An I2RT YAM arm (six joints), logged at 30 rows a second.
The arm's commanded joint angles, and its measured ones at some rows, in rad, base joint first. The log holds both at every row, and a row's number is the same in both.
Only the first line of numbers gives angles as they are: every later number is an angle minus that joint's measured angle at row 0.
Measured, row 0:
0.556, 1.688, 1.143, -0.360, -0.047, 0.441
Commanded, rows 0 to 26:
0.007, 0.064, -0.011, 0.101, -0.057, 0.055
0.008, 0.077, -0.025, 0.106, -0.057, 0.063
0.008, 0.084, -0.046, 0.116, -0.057, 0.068
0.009, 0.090, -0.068, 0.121, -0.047, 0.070
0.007, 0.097, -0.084, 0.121, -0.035, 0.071
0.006, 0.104, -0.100, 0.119, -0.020, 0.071
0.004, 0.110, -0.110, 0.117, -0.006, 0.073
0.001, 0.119, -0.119, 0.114, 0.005, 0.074
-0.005, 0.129, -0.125, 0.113, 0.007, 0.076
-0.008, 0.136, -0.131, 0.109, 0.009, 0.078
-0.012, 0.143, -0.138, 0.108, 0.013, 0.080
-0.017, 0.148, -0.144, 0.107, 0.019, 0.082
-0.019, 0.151, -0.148, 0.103, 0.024, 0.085
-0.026, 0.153, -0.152, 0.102, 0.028, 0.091
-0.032, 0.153, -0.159, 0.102, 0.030, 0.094
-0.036, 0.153, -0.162, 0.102, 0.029, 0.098
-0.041, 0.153, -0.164, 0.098, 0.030, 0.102
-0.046, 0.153, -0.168, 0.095, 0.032, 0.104
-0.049, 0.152, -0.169, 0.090, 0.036, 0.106
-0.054, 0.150, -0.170, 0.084, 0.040, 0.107
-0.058, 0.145, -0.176, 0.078, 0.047, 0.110
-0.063, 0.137, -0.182, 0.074, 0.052, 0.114
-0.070, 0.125, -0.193, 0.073, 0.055, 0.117
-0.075, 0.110, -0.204, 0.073, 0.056, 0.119
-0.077, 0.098, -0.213, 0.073, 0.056, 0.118
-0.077, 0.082, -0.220, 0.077, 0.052, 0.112
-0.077, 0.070, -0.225, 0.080, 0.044, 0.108
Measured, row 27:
-0.074, 0.085, -0.206, 0.222, 0.007, 0.100
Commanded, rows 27 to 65:
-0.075, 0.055, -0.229, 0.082, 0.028, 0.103
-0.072, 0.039, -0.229, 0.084, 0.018, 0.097
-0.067, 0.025, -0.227, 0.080, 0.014, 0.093
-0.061, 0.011, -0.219, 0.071, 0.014, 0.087
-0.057, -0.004, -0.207, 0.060, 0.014, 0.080
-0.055, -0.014, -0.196, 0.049, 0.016, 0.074
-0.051, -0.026, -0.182, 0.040, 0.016, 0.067
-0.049, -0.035, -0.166, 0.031, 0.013, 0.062
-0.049, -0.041, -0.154, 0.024, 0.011, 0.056
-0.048, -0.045, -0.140, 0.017, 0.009, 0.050
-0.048, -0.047, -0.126, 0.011, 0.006, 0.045
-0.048, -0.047, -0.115, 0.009, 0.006, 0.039
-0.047, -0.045, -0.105, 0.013, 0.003, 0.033
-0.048, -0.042, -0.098, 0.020, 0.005, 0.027
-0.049, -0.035, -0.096, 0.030, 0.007, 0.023
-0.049, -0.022, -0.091, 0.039, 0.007, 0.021
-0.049, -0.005, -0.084, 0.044, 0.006, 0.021
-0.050, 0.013, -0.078, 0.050, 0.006, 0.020
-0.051, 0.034, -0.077, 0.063, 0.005, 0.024
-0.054, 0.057, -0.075, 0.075, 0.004, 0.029
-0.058, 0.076, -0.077, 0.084, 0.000, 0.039
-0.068, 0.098, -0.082, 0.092, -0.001, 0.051
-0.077, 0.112, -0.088, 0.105, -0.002, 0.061
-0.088, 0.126, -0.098, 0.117, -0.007, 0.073
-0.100, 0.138, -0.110, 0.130, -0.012, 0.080
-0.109, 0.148, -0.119, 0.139, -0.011, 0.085
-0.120, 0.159, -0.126, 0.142, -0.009, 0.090
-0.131, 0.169, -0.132, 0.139, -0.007, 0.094
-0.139, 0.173, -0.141, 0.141, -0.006, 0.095
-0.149, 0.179, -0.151, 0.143, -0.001, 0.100
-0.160, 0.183, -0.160, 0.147, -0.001, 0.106
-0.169, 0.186, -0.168, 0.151, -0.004, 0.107
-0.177, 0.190, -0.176, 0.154, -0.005, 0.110
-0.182, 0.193, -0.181, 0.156, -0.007, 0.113
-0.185, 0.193, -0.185, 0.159, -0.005, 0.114
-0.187, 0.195, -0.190, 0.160, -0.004, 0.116
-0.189, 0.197, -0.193, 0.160, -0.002, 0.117
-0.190, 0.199, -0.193, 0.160, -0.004, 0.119
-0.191, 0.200, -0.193, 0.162, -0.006, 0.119
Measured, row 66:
-0.183, 0.176, -0.176, 0.342, -0.083, 0.104
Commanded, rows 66 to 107:
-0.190, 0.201, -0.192, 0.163, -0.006, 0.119
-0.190, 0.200, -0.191, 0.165, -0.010, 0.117
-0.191, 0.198, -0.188, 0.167, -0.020, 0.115
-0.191, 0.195, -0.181, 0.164, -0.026, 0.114
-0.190, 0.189, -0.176, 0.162, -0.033, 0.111
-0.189, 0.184, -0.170, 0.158, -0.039, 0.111
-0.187, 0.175, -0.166, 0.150, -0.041, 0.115
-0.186, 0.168, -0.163, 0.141, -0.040, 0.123
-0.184, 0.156, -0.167, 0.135, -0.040, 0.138
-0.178, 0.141, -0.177, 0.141, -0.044, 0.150
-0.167, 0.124, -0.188, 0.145, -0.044, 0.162
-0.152, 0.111, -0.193, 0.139, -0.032, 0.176
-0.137, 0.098, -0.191, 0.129, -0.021, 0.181
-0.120, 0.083, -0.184, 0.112, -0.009, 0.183
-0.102, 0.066, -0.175, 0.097, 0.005, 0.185
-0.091, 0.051, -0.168, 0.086, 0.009, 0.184
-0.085, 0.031, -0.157, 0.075, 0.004, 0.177
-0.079, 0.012, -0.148, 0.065, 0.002, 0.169
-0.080, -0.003, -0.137, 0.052, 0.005, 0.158
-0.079, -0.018, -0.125, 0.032, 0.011, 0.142
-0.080, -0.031, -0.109, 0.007, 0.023, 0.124
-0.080, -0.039, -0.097, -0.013, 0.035, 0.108
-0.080, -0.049, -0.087, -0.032, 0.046, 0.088
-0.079, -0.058, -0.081, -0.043, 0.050, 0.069
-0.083, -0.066, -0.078, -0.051, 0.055, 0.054
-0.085, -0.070, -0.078, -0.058, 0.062, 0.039
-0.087, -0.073, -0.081, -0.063, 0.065, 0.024
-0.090, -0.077, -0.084, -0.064, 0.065, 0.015
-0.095, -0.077, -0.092, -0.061, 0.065, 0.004
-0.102, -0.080, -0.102, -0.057, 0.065, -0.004
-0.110, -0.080, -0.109, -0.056, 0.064, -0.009
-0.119, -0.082, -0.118, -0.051, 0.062, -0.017
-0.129, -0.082, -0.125, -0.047, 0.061, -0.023
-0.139, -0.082, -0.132, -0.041, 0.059, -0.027
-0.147, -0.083, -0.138, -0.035, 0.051, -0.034
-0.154, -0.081, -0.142, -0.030, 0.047, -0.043
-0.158, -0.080, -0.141, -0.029, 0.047, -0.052
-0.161, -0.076, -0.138, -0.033, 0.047, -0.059
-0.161, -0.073, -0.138, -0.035, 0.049, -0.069
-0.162, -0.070, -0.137, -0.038, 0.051, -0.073
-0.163, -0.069, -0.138, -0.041, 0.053, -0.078
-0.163, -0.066, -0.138, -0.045, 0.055, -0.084
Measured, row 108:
-0.162, -0.072, -0.140, -0.048, 0.048, -0.053
